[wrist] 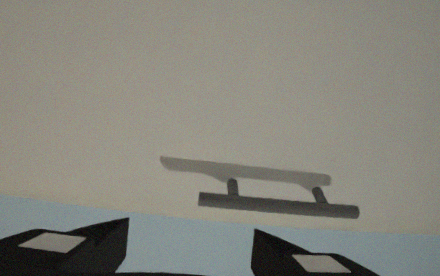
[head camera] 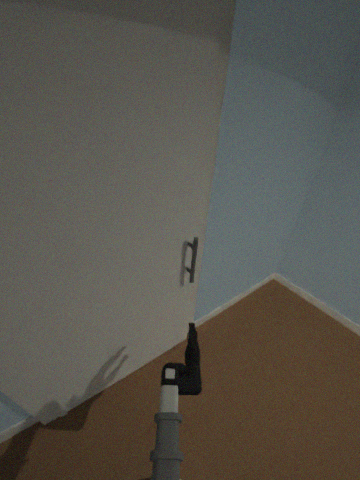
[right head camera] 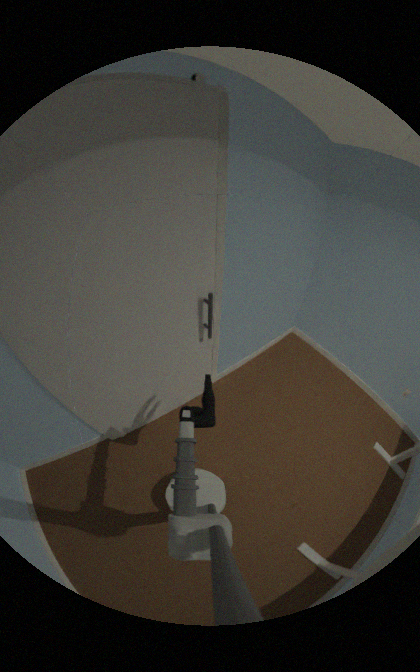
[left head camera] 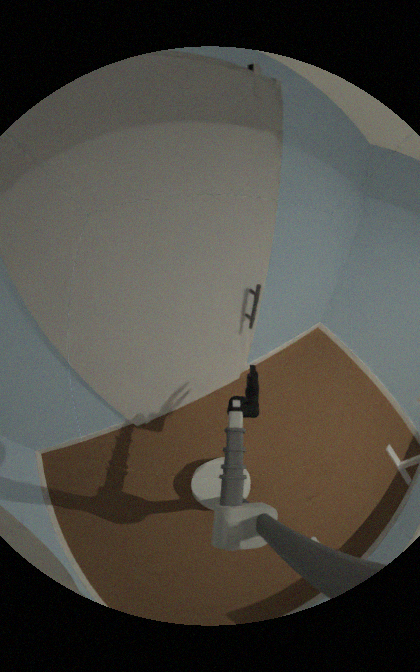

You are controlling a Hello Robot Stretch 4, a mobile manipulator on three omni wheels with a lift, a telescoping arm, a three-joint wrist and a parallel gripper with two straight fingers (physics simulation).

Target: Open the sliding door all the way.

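Frame: origin at the robot's base, x back, y left, z down, level; millimetres.
Seen in the pictures: gripper, fingertip midpoint: (wrist: 190, 243) (head camera: 190, 328).
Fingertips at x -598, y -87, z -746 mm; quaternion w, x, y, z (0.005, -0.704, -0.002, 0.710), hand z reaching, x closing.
Note:
A point is followed by its place in that frame.
The sliding door (head camera: 110, 175) @(x -740, y 237, z -1387 mm) (left head camera: 165, 240) (right head camera: 140, 240) (wrist: 215, 90) @(x -845, y 81, z -758 mm) is a large pale panel in front of the blue wall. Its dark bar handle (head camera: 194, 260) @(x -888, y -106, z -922 mm) (left head camera: 255, 306) (right head camera: 210, 316) (wrist: 280, 204) @(x -889, y -98, z -898 mm) is upright near the door's right edge. In the wrist view, turned on its side, the handle lies across the picture, ahead of the fingertips and shifted to the right. My gripper (head camera: 191, 325) @(x -598, y -87, z -746 mm) (left head camera: 252, 367) (right head camera: 207, 376) (wrist: 190, 243) @(x -598, y -87, z -746 mm) is open and empty, apart from the handle. In the head views it shows below the handle, edge-on, with one finger hiding the other.
The blue wall (head camera: 270, 175) @(x -1401, y -643, z -1303 mm) (left head camera: 320, 240) (right head camera: 270, 240) meets the brown floor (head camera: 280, 375) @(x -710, y -852, z 27 mm) (left head camera: 310, 425) (right head camera: 280, 425) right of the door. White table legs (left head camera: 400, 465) (right head camera: 390, 460) stand at the right. My arm (head camera: 169, 440) @(x -209, y -6, z -855 mm) (left head camera: 233, 465) (right head camera: 185, 465) reaches toward the door, over the round white base (left head camera: 205, 482) (right head camera: 212, 490).

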